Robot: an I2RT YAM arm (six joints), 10 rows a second.
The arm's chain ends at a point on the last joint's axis. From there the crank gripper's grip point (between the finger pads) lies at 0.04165 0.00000 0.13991 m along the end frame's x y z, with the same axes.
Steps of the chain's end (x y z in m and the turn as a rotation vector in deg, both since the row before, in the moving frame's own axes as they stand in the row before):
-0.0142, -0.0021, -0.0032, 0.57, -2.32, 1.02
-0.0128, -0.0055, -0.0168, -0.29, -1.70, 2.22
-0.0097, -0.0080, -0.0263, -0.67, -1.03, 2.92
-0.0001, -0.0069, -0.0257, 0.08, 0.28, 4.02
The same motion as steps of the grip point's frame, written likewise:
-0.0199, -0.0028, -0.0016, 0.57, -2.32, 1.02
-0.0170, -0.0033, -0.0156, -0.29, -1.70, 2.22
-0.0123, -0.0043, -0.0256, -0.67, -1.03, 2.92
0.0005, -0.0042, -0.0259, 0.08, 0.28, 4.02

